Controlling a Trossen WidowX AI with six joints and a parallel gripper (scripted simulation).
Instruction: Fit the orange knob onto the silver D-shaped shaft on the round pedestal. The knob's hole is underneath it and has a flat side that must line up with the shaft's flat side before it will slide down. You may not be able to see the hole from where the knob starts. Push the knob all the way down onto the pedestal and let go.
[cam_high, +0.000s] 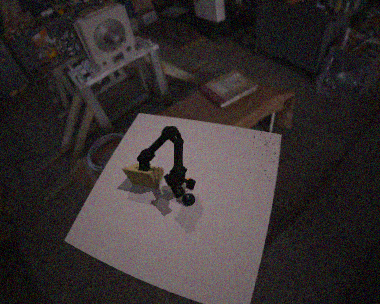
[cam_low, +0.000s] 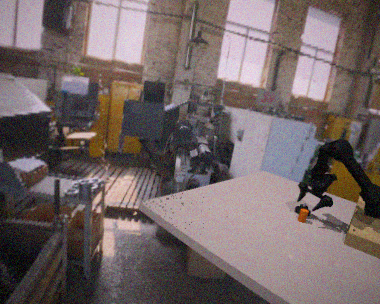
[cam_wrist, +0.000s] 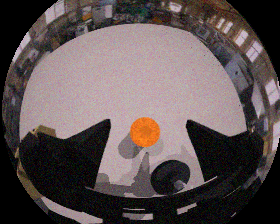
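Now: gripper tip 1 cm past the orange knob, 1 cm to the left of it and 4 cm above it. The rest, counted from my gripper tip: round dark pedestal 1 cm ahead, 12 cm to the right, 5 cm below.
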